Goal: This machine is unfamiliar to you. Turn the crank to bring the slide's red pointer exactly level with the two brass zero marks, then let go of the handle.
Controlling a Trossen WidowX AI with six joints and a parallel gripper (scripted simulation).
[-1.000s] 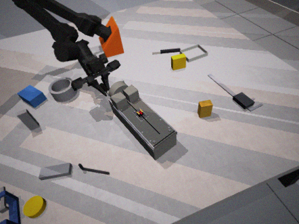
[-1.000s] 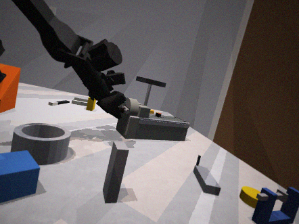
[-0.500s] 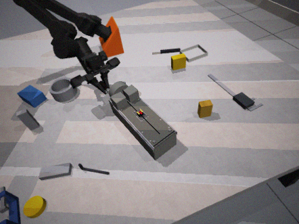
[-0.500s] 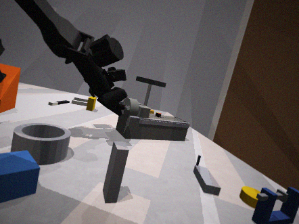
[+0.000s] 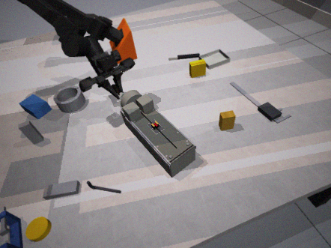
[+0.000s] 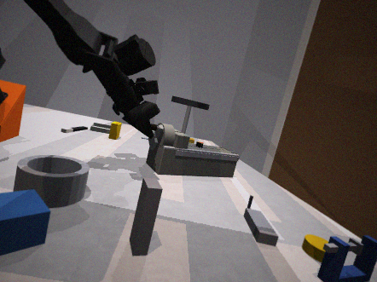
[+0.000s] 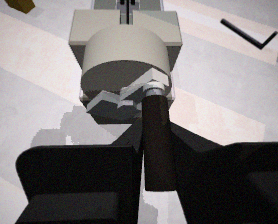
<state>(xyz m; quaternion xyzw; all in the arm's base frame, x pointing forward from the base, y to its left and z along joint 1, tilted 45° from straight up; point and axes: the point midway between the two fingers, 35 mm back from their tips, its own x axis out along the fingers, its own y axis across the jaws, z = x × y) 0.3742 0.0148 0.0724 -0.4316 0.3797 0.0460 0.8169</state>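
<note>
My gripper tip is 150 mm short of the red pointer, 90 mm to the right of it and 10 mm above it. Also, from my gripper tip: black hex key (250 mm ahead, 110 mm to the right, 80 mm below); dark crank handle (20 mm behind, 10 mm to the right, 20 mm above); blue block (140 mm behind, 330 mm to the right, 70 mm below).
</note>
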